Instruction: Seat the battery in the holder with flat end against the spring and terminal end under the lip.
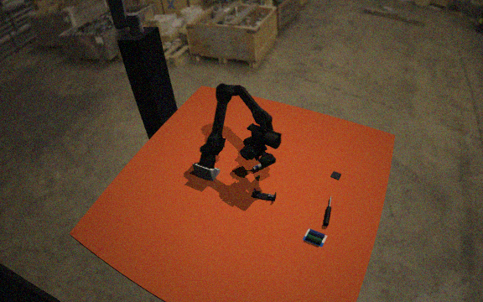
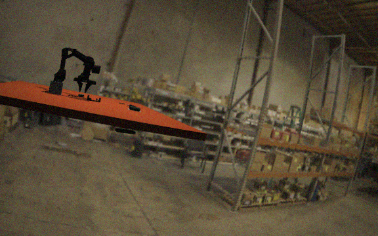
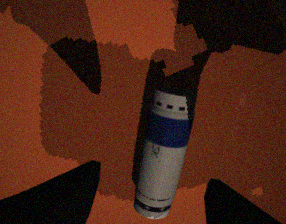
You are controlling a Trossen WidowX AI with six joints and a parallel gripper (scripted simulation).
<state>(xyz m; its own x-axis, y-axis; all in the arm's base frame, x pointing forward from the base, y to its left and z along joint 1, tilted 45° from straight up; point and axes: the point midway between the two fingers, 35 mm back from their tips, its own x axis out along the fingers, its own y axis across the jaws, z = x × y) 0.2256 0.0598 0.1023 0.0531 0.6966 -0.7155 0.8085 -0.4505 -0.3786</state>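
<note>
Now: gripper tip 2 cm above the battery. The rest, counted from my gripper tip: screwdriver (38 cm ahead, 13 cm to the right, 2 cm below); then black square (36 cm ahead, 8 cm to the left, 3 cm below).
</note>
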